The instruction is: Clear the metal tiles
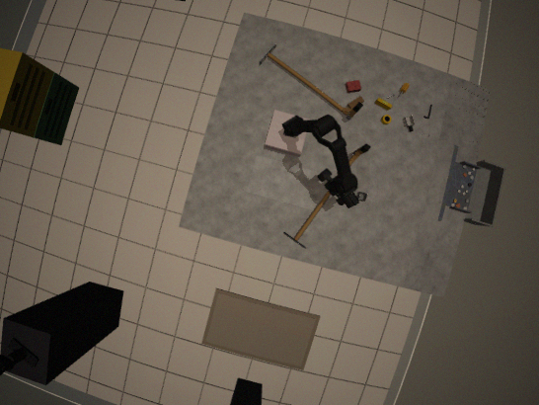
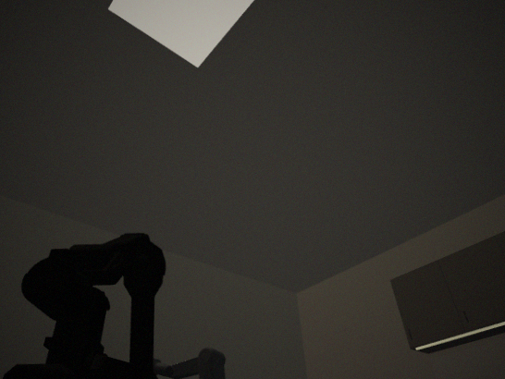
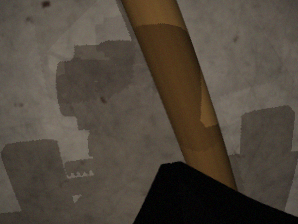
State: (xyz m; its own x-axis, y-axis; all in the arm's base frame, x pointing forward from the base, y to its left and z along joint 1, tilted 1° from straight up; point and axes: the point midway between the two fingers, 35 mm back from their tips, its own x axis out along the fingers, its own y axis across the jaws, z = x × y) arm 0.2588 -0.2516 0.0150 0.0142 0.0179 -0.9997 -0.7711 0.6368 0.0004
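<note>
Right now the long scraper is 40 mm to the right of my gripper tip and 20 mm above it. Round my gripper tip: yellow ring 260 mm ahead, 450 mm to the left, 30 mm below; then brown block 70 mm ahead, 500 mm to the left, 30 mm below; then small box 190 mm ahead, 30 mm below.
</note>
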